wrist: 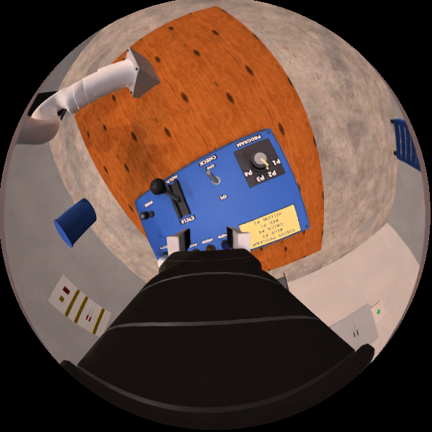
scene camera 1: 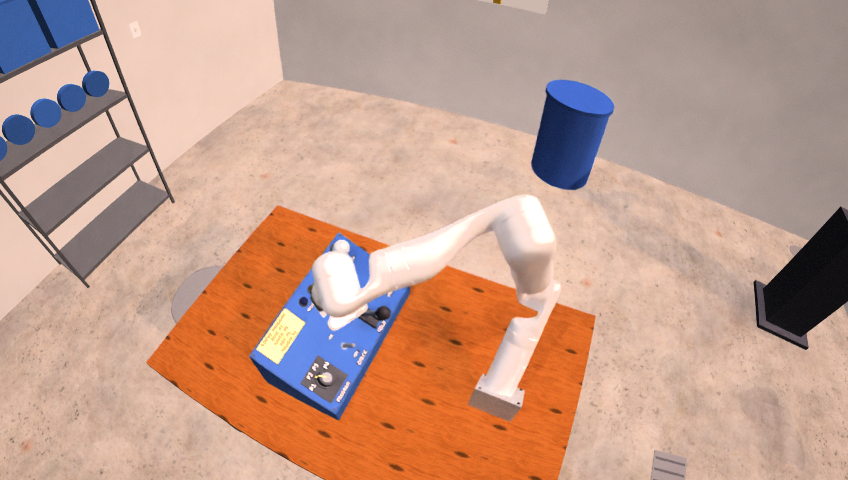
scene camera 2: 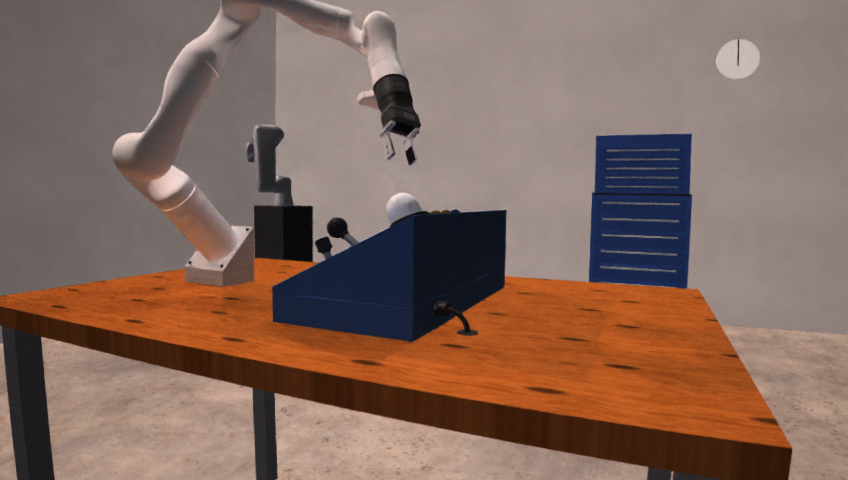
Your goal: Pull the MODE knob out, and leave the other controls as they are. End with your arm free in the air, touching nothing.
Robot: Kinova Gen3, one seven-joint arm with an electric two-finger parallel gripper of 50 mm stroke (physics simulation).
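Places are measured from the arm's base along level axes (x ahead, y left, z up), in centimetres.
Where they show: gripper, fingertip midpoint: [scene camera 2: 402,159]; arm's base, origin of the base link: [scene camera 1: 498,388] [scene camera 2: 221,246].
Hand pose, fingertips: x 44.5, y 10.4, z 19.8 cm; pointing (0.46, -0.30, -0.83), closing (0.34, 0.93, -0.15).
Observation:
Things, the pixels of their centre, and the offset from my fingertips. "spot": a spot on its surface instead.
- MODE knob, body centre: [scene camera 2: 323,244] dy -23.8, dx -0.2, dz -15.8 cm
- sloped blue console, body centre: [scene camera 2: 410,259] [scene camera 1: 336,323] dy -5.0, dx +5.3, dz -19.7 cm
- CHECK toggle, body centre: [scene camera 1: 349,345] dy +0.1, dx -3.2, dz -17.0 cm
- PROGRAM dial, body centre: [scene camera 1: 325,378] dy +12.1, dx -3.7, dz -17.4 cm
- white dome, surface spot: [scene camera 2: 403,208] spot: dy -25.0, dx +16.6, dz -9.4 cm
- cable, surface spot: [scene camera 2: 461,318] spot: dy -19.8, dx +23.9, dz -26.0 cm
The MODE knob [scene camera 2: 323,244] [wrist: 146,215] is a small black knob on a stem near one end of the sloped blue console [scene camera 1: 321,344] [scene camera 2: 357,285] [wrist: 240,200]. In scene camera 1 the arm hides it. How far out it stands is hard to tell. My gripper [scene camera 2: 399,158] [wrist: 208,235] is open and empty, in the air above the console's upper part, apart from the knob. Its fingers are hidden under the arm in scene camera 1. In the wrist view the knob lies to the left of both fingers and a little above them in the picture.
The ball-topped CYCLE/HOLD lever [scene camera 1: 382,312] [scene camera 2: 336,227] [wrist: 158,187] stands beside the knob. A CHECK toggle [scene camera 1: 348,345] [wrist: 213,177] and PROGRAM dial [scene camera 1: 326,378] [wrist: 259,159] are farther along. A white dome [scene camera 1: 340,247] [scene camera 2: 403,208] and small lamps line the high edge. A cable [scene camera 2: 461,318] leaves the back.

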